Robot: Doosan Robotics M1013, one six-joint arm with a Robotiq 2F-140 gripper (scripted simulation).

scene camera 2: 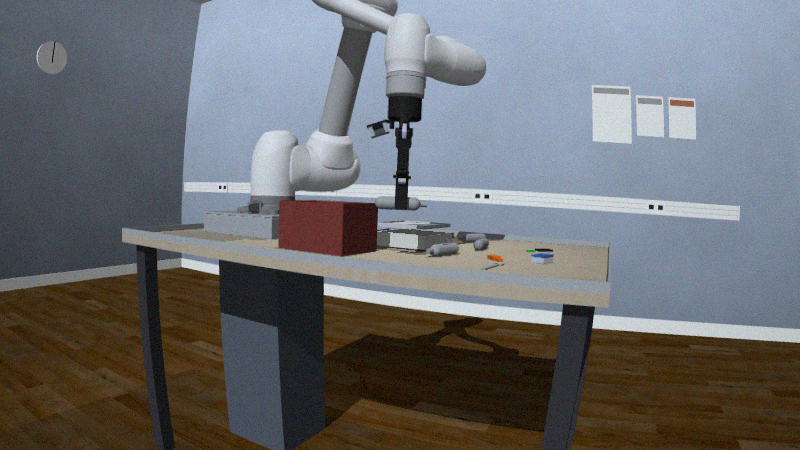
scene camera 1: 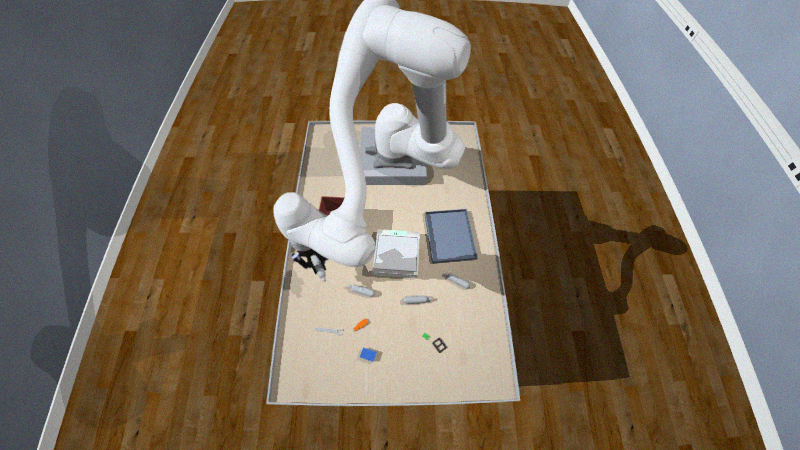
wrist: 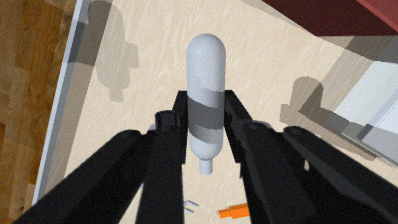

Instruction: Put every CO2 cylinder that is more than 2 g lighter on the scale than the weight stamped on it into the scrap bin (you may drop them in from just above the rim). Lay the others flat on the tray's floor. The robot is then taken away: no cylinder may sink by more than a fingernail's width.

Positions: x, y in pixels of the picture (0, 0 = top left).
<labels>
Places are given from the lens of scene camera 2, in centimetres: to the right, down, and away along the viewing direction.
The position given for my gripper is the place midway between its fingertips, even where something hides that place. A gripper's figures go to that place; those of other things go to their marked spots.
my gripper (scene camera 2: 400, 208): 0, -4, 109
dark red scrap bin (scene camera 2: 339, 228): -14, 1, 112
</labels>
